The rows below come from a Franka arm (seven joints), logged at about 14 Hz.
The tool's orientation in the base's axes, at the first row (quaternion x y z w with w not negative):
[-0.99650, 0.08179, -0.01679, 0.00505]
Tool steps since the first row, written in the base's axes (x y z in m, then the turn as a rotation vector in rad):
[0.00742, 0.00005, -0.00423, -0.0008, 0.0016, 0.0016]
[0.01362, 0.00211, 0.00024, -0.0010, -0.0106, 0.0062]
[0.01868, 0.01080, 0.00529, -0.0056, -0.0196, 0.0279]
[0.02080, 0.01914, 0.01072, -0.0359, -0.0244, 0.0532]
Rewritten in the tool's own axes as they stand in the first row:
[0.00717, -0.00120, 0.00448, -0.0010, -0.0015, -0.0016]
[0.01309, -0.00430, 0.00024, 0.0009, 0.0105, -0.0063]
[0.01683, -0.01376, -0.00457, -0.0014, 0.0199, -0.0282]
[0.01774, -0.02241, -0.00986, -0.0297, 0.0292, -0.0546]

